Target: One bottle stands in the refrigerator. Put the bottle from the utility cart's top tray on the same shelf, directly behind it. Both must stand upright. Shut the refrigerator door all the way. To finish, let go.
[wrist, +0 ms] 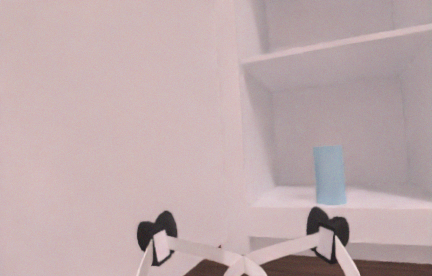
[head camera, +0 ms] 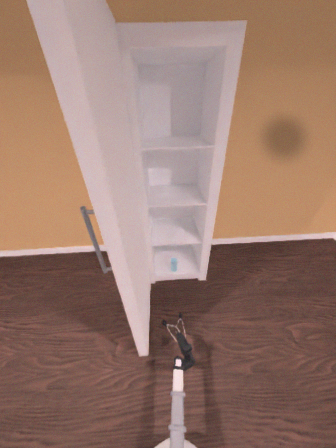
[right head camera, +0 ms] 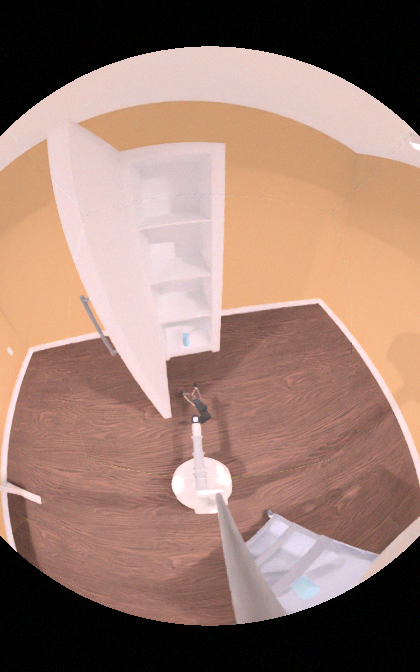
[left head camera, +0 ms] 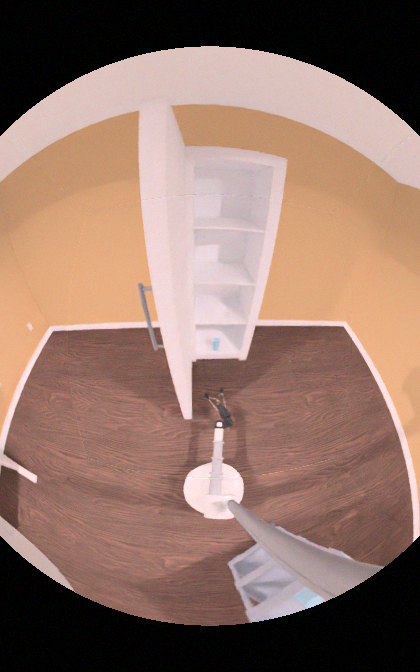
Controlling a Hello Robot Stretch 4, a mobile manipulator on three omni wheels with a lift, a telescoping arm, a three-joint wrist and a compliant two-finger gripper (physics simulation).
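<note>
A light-blue bottle stands upright on the bottom shelf of the white refrigerator, near its front edge. The refrigerator door stands wide open on the left. My gripper is open and empty, in front of the refrigerator opening and right of the door's free edge. In the wrist view the bottle is beyond and above the right fingertip. Another light-blue bottle is on the utility cart's top tray behind me.
The utility cart stands behind my base to the right, partly hidden by my mast. The door's grey handle is on its outer left side. A white bar-like piece juts in at the far left.
</note>
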